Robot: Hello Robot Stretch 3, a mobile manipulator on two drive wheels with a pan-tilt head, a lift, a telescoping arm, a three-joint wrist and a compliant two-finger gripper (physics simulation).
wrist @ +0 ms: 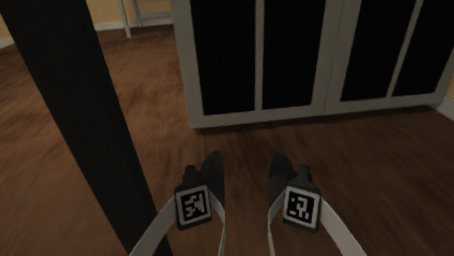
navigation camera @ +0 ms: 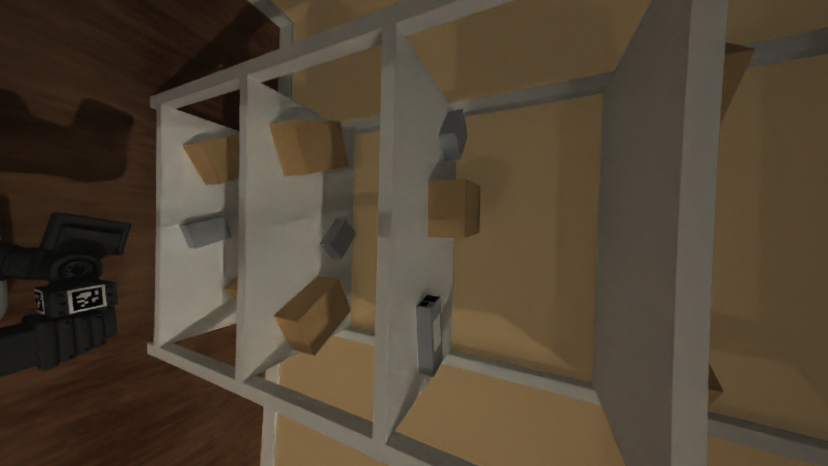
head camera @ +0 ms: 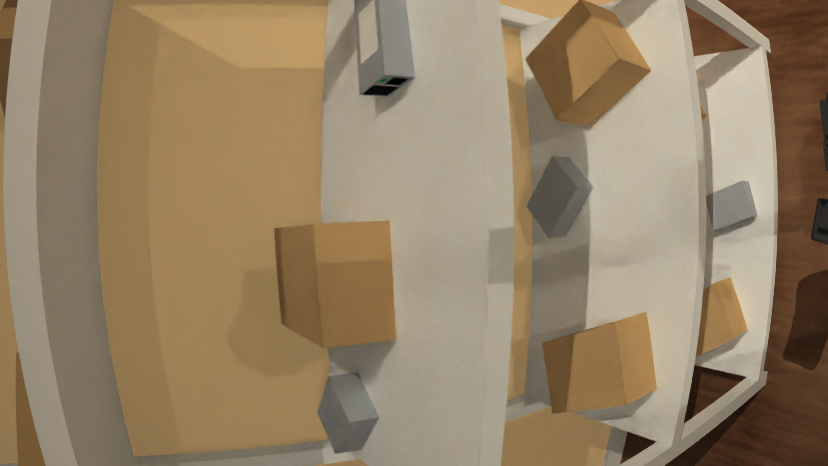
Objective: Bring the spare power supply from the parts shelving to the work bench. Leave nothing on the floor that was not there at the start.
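Observation:
The spare power supply is the long grey box [head camera: 396, 43] [navigation camera: 428, 341] with a pale label and black sockets with a green spot on its end. It lies on the third board up of the parts shelving [head camera: 440, 173] [navigation camera: 698, 231], near the top edge of the head view, where it is cut off, and low in the navigation view. My gripper [wrist: 246, 169] is open and empty above the brown floor in the wrist view, away from the shelving. The work bench cannot be made out in these views.
On the supply's board stand a cardboard box [head camera: 356, 283] [navigation camera: 453, 208] and a small grey block [head camera: 347, 413] [navigation camera: 453, 136]. More boxes and grey blocks stand on the lower boards. My dark wrist [navigation camera: 75, 266] is left of the shelving. A pale cabinet [wrist: 260, 117] with dark panels stands ahead in the wrist view.

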